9 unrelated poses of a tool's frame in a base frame.
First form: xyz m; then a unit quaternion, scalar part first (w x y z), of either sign.
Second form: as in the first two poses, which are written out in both.
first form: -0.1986, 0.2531, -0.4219, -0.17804, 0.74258, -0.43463, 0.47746
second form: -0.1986, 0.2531, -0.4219, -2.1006, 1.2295, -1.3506
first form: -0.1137, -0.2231, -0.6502, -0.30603, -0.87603, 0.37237, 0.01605
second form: -0.1137, -0.2231, -0.6502, 2.3184, -0.9855, -0.0425
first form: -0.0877, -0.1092, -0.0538, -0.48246, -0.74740, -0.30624, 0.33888
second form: -0.0877, -0.1092, -0.0538, 1.8215, 0.7463, -0.8259
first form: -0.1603, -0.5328, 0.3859, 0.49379, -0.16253, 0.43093, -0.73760
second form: -0.1603, -0.5328, 0.3859, -0.3941, 1.0450, -1.7887
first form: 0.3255, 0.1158, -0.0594, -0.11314, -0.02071, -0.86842, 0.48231
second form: 0.3255, 0.1158, -0.0594, 0.0608, 2.5476, -1.4149
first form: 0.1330, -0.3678, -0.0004, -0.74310, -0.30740, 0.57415, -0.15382
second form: 0.1330, -0.3678, -0.0004, 0.6735, -1.2580, 0.3370
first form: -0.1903, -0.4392, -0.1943, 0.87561, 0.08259, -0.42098, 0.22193
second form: -0.1903, -0.4392, -0.1943, 0.1724, -0.8787, 0.4632
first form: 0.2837, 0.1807, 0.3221, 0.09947, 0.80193, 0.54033, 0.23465
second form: 0.2837, 0.1807, 0.3221, 2.3713, 1.5977, 0.6939
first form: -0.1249, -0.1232, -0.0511, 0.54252, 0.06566, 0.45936, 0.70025
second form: -0.1249, -0.1232, -0.0511, 0.1559, 1.0908, 1.6628
